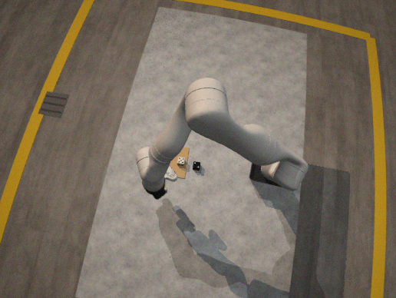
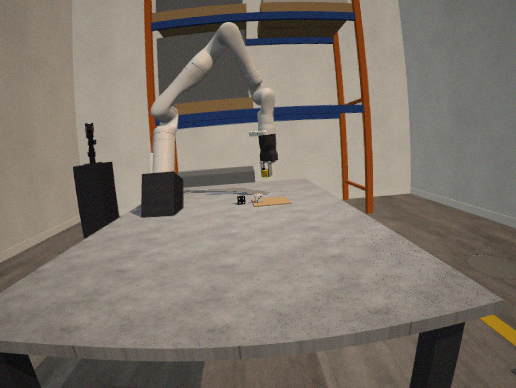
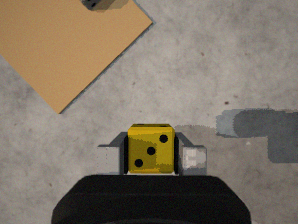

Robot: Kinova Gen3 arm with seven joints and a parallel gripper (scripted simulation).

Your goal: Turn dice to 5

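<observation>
Now: hand 10 mm short of the tan mat, 150 mm to the left of it and 100 mm above it. Also, from my hand: white die 40 mm behind, 150 mm to the right, 80 mm below; then black die 110 mm behind, 150 mm to the right, 90 mm below; then yellow die 10 mm below.
</observation>
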